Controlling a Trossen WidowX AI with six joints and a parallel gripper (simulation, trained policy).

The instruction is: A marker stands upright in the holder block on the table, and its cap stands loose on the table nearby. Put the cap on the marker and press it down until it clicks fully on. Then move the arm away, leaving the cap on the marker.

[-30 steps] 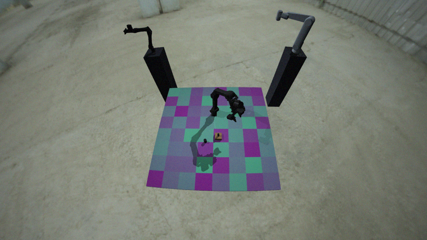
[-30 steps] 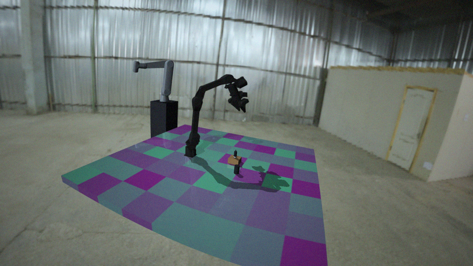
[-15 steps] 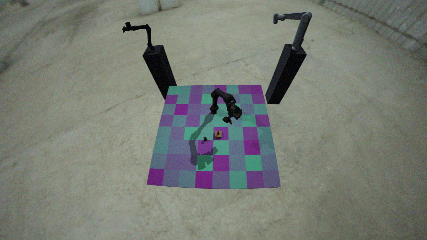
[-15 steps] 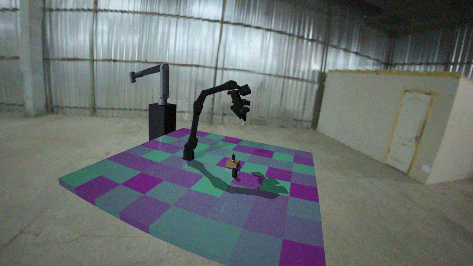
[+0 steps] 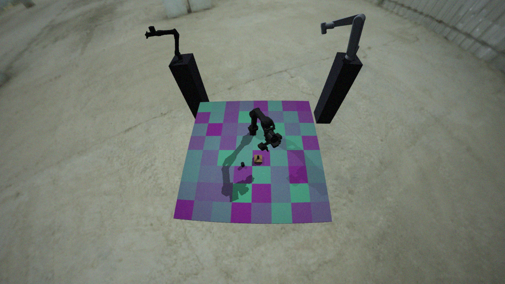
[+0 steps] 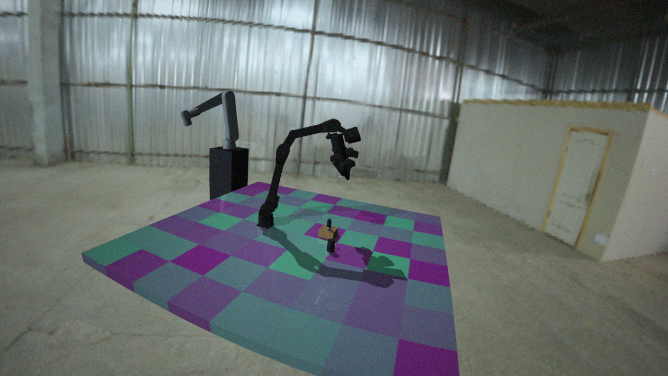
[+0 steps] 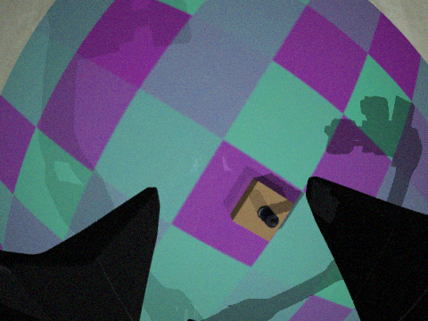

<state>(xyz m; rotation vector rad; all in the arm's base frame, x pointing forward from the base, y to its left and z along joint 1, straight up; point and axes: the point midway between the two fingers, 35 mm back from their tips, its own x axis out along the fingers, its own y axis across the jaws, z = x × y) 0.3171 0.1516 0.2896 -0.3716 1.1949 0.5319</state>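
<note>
My gripper tip is now 3 cm short of the dark cap, 24 cm to the left of it and 23 cm above it. From my gripper tip the other things lie so: dark marker 3 cm behind, 11 cm to the right, 19 cm below.
</note>
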